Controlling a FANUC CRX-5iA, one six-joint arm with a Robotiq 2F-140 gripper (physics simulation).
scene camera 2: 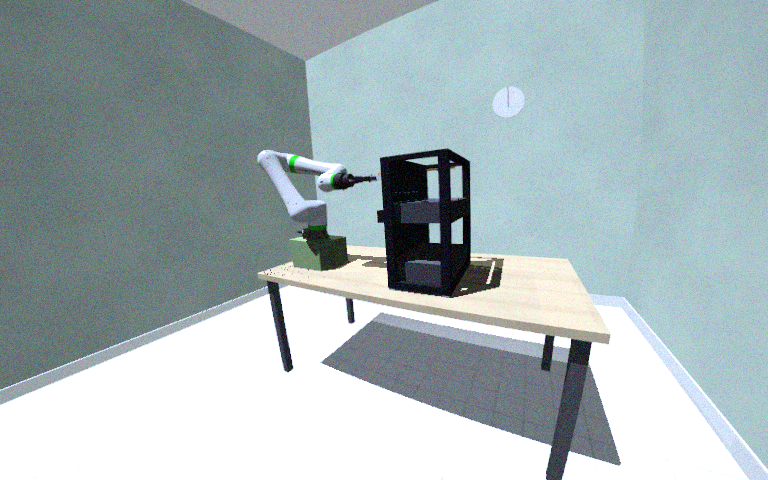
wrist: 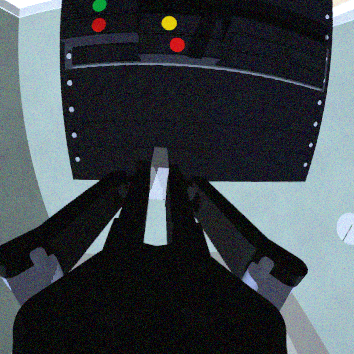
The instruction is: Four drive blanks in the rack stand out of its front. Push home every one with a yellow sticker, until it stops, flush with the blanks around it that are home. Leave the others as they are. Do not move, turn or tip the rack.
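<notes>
The black rack (scene camera 2: 445,237) (wrist: 200,120) stands upright on the table. In the wrist view, a yellow sticker (wrist: 169,23) shows near the top, with a red sticker (wrist: 177,45) below it, slightly right. Further left are a green sticker (wrist: 99,5) and another red sticker (wrist: 98,25). The dark blanks blend together there, so how far each stands out is hard to tell. In the scene view a dark block (scene camera 2: 380,216) juts from the rack's front at mid height. My gripper (scene camera 2: 374,178) (wrist: 159,158) is shut and empty, at the rack's upper front, above that block; contact cannot be told.
The rack stands on the wooden table (scene camera 2: 538,305), with grey boxes (scene camera 2: 420,211) (scene camera 2: 423,272) inside its open frame. The arm's green base block (scene camera 2: 305,253) is at the table's left end. A round clock (scene camera 2: 508,101) (wrist: 347,228) hangs on the wall behind.
</notes>
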